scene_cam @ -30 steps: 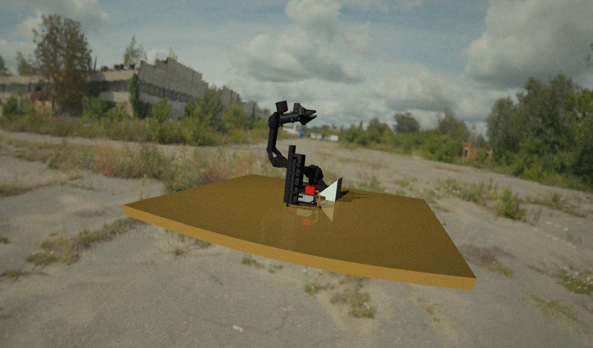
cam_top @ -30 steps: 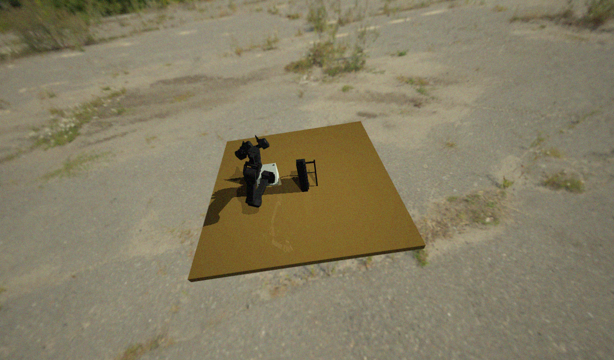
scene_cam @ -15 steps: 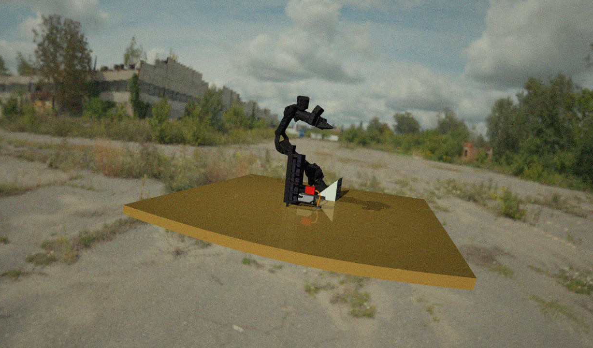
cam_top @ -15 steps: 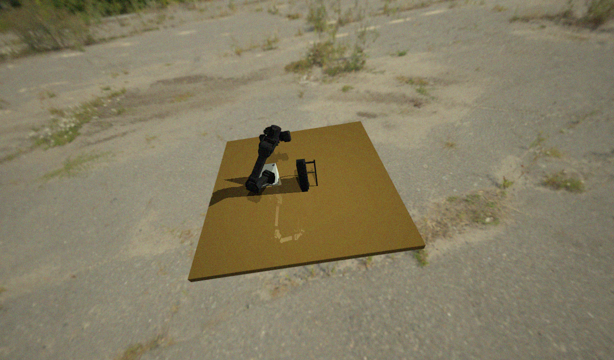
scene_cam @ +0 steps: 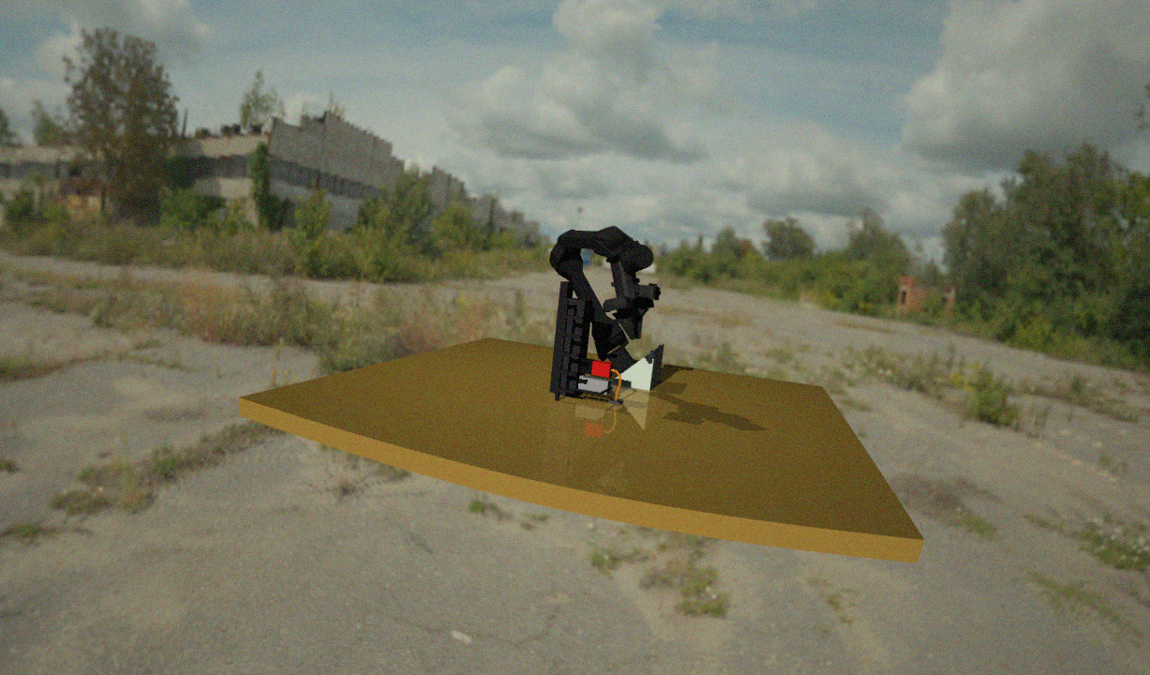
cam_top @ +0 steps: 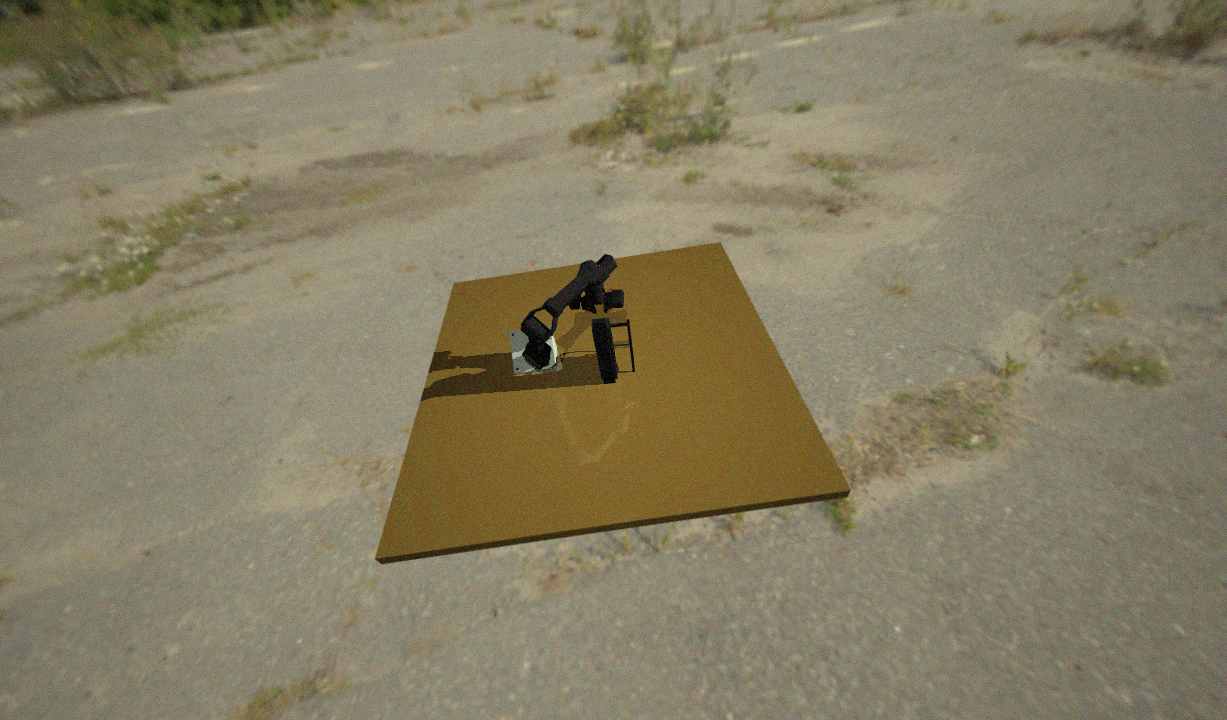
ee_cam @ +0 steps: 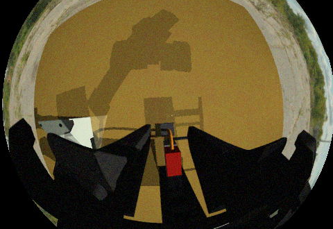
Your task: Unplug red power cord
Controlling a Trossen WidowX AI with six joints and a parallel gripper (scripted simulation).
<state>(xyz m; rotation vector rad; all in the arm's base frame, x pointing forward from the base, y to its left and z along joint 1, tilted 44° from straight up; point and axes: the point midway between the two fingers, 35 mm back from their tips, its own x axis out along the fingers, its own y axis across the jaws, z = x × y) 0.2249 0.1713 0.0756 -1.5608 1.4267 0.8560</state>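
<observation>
The red plug lies 9 cm to the right of my gripper tip, 7 cm below it and 2 cm ahead of it.
</observation>
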